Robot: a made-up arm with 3 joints.
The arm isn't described. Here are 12 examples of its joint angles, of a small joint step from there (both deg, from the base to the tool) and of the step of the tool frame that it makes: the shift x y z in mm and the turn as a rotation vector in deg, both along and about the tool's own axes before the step.
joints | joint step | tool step
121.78 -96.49 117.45 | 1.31 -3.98 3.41 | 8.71 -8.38 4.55 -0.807 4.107 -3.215
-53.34 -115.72 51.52 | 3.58 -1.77 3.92 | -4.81 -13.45 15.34 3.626 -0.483 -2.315
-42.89 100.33 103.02 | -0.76 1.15 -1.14 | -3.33 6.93 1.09 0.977 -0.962 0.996
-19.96 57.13 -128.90 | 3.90 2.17 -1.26 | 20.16 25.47 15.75 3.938 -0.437 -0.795
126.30 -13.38 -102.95 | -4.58 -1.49 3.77 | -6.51 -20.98 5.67 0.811 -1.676 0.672
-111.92 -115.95 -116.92 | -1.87 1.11 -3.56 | -17.96 -10.10 7.62 2.015 0.162 2.758
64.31 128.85 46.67 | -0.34 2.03 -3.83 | -9.42 -3.15 -9.94 -1.258 -1.615 3.612
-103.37 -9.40 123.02 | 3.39 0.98 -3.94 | 5.76 -14.09 1.53 0.955 -0.568 0.591
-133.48 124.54 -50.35 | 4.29 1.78 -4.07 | -58.41 22.45 10.38 1.684 3.545 6.555
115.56 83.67 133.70 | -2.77 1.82 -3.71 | -30.47 17.85 9.50 3.269 0.484 3.971
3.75 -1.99 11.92 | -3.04 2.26 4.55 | 22.94 -3.05 -13.25 -2.201 -0.510 -1.510
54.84 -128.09 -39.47 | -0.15 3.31 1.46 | 2.17 -5.92 -14.97 -2.506 2.166 -1.549
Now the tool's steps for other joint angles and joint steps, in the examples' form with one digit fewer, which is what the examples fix.
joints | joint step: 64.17 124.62 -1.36 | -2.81 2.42 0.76
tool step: 37.4 -4.7 -16.5 -2.46 -2.24 -2.40
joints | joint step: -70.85 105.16 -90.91 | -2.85 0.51 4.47
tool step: 20.7 -25.5 -13.6 -2.76 0.45 -5.23
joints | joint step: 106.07 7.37 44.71 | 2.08 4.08 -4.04
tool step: -10.6 -15.3 -21.6 -3.23 -2.52 1.99
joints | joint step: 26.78 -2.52 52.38 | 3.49 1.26 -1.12
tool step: -0.7 -12.7 -5.7 -0.69 -1.06 -2.37
